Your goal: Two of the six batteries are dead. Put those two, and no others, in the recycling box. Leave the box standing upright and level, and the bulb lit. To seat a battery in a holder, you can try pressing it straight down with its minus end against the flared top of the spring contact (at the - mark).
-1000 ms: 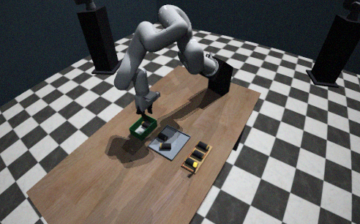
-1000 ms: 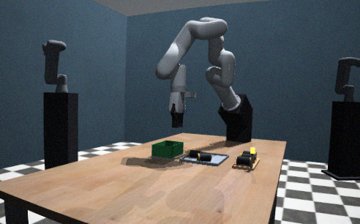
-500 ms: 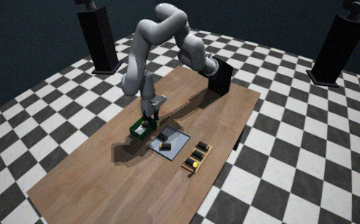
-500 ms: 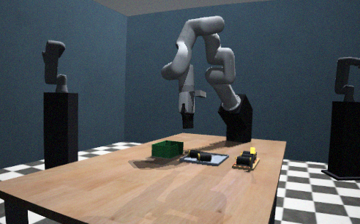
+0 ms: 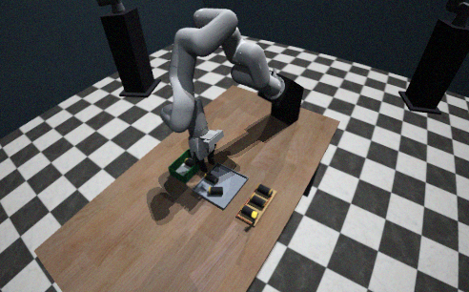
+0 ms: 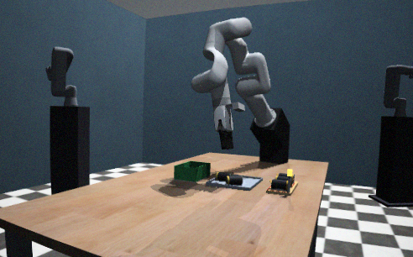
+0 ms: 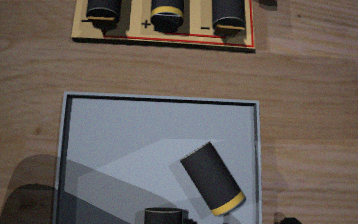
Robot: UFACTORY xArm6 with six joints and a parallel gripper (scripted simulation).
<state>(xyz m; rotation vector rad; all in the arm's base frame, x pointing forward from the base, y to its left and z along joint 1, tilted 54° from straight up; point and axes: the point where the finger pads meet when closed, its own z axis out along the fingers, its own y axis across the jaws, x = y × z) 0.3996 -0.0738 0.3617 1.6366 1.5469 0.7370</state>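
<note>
Now: the grey tray 160 mm below my hand, 40 mm to the left of it and 20 mm behind it. Also, from my hand: green recycling box (140 mm to the right, 140 mm below, 80 mm behind).
</note>
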